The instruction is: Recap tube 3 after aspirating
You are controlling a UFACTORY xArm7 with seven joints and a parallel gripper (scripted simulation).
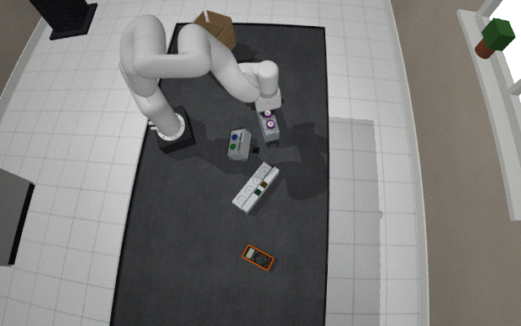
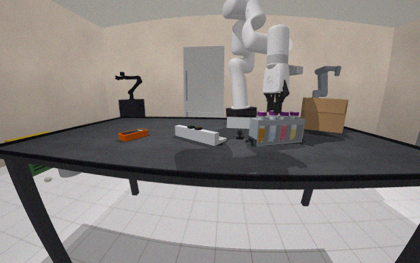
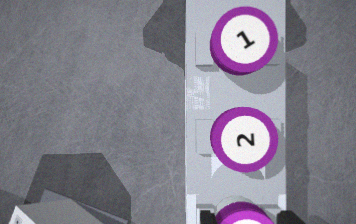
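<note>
Now: hand 140 mm past the blue cycle key, 80 mm to the left of it and 70 mm above it. The rest, counted from my hand: green ready key (150 mm behind, 120 mm to the right, 70 mm below); then purple cap (20 mm below); then key housing (130 mm behind, 100 mm to the right, 80 mm below).
</note>
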